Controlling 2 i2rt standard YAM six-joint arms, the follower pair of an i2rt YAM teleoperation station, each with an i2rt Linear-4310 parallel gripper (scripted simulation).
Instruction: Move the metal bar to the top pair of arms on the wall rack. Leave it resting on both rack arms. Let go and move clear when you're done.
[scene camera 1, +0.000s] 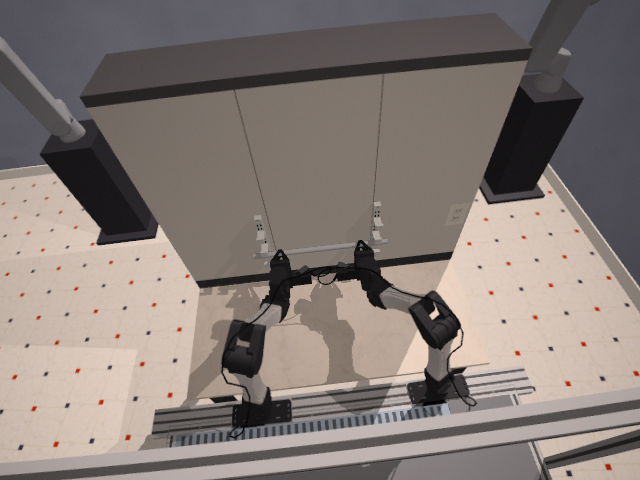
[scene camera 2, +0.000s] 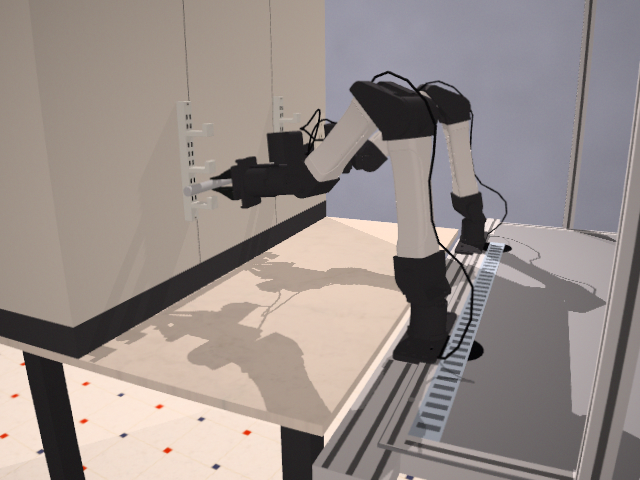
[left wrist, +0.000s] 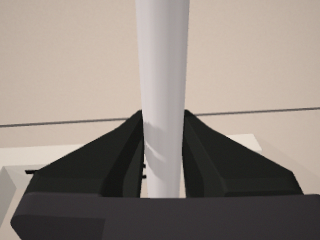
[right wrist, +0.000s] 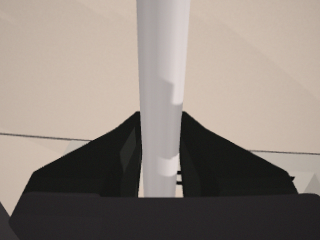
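Labels:
My left gripper (scene camera 2: 212, 183) is 118 cm from the lens, and there's also a dark baseboard (scene camera 2: 97, 331), which is 102 cm from the lens.

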